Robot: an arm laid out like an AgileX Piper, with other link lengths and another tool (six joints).
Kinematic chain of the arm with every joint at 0, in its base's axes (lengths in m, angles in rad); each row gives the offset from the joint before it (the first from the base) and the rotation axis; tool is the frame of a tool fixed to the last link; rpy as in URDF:
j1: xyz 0 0 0.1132 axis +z
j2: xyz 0 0 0 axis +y
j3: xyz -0.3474 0 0.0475 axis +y
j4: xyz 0.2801 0 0.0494 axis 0.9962 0 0.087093
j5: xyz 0 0 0 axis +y
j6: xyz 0.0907 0 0.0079 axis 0.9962 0 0.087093
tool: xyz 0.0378 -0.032 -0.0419 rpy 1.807 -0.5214 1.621
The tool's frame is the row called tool.
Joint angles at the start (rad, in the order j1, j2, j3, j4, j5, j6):
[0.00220 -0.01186 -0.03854 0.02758 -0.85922 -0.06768]
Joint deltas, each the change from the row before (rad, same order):
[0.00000 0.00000 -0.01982 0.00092 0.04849 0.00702]
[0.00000 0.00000 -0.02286 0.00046 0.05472 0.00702]
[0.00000 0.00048 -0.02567 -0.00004 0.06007 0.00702]
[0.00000 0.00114 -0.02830 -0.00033 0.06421 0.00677]
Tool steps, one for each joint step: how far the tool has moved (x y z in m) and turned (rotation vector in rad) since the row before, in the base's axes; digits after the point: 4 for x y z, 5 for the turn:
[0.0012 0.0004 0.0023 0.00454 0.02852 0.00732]
[0.0010 0.0005 0.0027 0.00419 0.03170 0.00734]
[0.0008 0.0005 0.0031 0.00381 0.03473 0.00728]
[0.0005 0.0005 0.0035 0.00349 0.03691 0.00696]

